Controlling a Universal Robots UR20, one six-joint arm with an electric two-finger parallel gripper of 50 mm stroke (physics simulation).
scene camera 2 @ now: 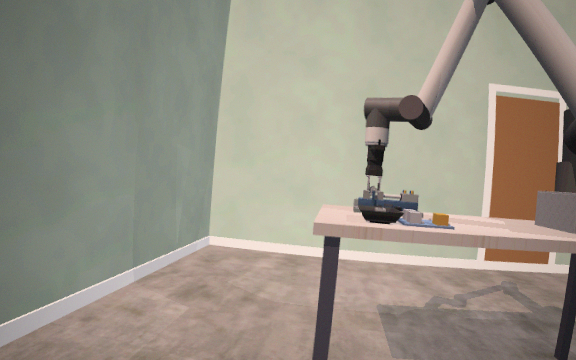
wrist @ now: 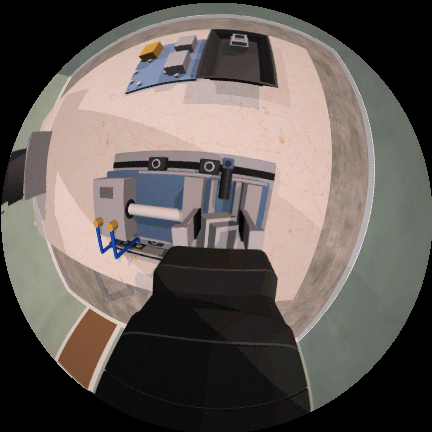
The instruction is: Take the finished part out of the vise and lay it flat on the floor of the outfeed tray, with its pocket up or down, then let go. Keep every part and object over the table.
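Frame: origin at the arm's base, x down, y right, z back, level; metres.
Seen in the pictures: gripper, between the fingertips: (wrist: 219, 218).
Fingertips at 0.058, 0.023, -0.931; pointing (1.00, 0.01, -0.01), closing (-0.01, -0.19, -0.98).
A point is followed by its place in that frame, as x, y, z.
The finished part (wrist: 213, 234) {0.038, 0.035, -0.928}, a grey block with a pocket facing up, is between the jaws of the vise (scene camera 2: 407, 205) {0.111, -0.008, -0.775} (wrist: 160, 191) {0.097, 0.015, -0.844}, as far as the wrist view shows; its lower side is hidden. My gripper (scene camera 2: 374, 188) {0.058, 0.023, -0.931} (wrist: 219, 218) {0.058, 0.023, -0.931} points straight down over the vise. Its two dark pads press on the left and right sides of the part, so it is shut on the part. The black outfeed tray (scene camera 2: 381, 215) {0.127, -0.429, -0.883} (wrist: 236, 67) {0.144, -0.261, -0.901} stands across the table from the vise, at the top of the wrist view. A small grey piece (wrist: 239, 40) {0.126, -0.375, -0.890} lies at its far end.
A blue plate (scene camera 2: 430, 225) {0.149, -0.391, -0.719} (wrist: 142, 76) {0.148, -0.237, -0.695} beside the tray bears grey blocks (scene camera 2: 413, 216) (wrist: 177, 62) and an orange block (scene camera 2: 440, 219) {0.128, -0.368, -0.685} (wrist: 151, 51) {0.114, -0.311, -0.700}. A black upright cylinder (wrist: 226, 184) {0.061, -0.015, -0.930} stands close beside the part. Blue hoses (wrist: 116, 250) {0.050, 0.103, -0.795} bend out from the vise's end block (wrist: 115, 207) {0.061, 0.041, -0.789}.
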